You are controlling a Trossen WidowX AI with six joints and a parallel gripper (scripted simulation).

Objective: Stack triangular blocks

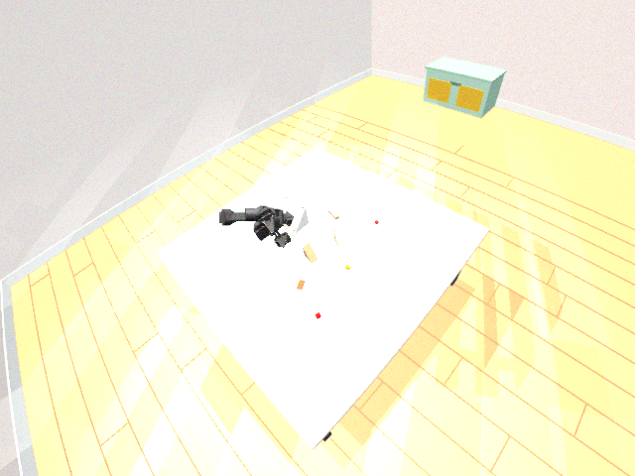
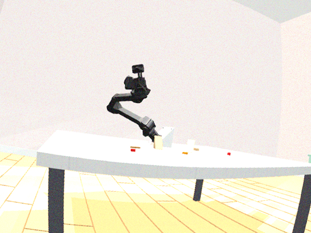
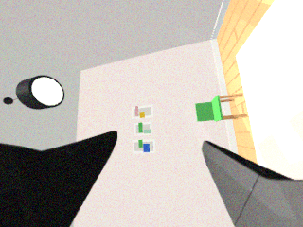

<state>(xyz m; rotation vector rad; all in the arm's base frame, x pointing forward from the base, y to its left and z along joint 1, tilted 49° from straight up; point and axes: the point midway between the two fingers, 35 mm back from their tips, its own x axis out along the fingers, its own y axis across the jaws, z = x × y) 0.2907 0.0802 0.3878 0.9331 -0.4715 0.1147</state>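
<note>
The tan triangular block is 60 mm behind my gripper tip, 350 mm to the left of it and 330 mm below it. Also, from my gripper tip: orange piece: 100 mm ahead, 250 mm to the left, 340 mm below; tan stick: 200 mm behind, 460 mm to the left, 340 mm below.
</note>
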